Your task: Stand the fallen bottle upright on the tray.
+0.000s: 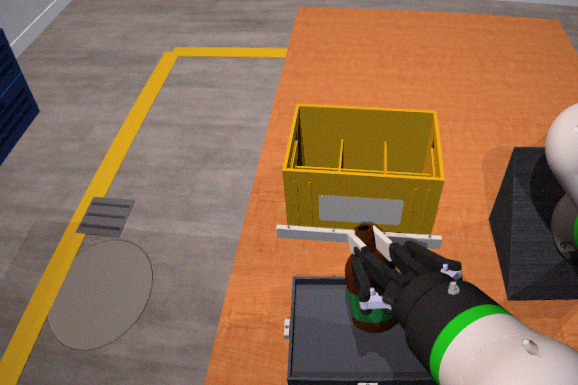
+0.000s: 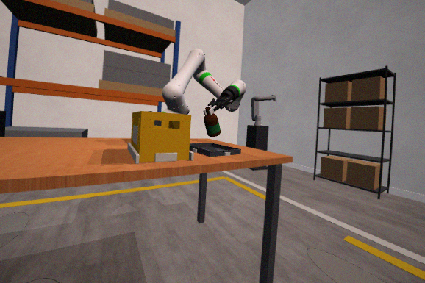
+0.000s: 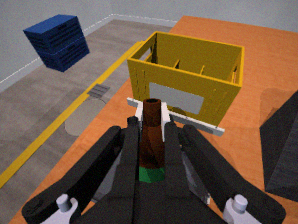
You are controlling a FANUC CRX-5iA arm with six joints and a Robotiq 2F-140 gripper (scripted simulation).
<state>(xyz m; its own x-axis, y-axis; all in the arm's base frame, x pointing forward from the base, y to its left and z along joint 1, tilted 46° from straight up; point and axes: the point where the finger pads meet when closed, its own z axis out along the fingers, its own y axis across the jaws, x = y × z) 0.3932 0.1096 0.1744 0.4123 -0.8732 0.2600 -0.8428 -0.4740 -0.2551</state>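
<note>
Right now my hand is 1 cm past the bottle, 1 cm to the right of it and 6 cm above it. Round my hand: yellow crate 4 cm ahead, 26 cm to the right, 13 cm below; tray 1 cm behind, 2 cm to the left, 20 cm below.
</note>
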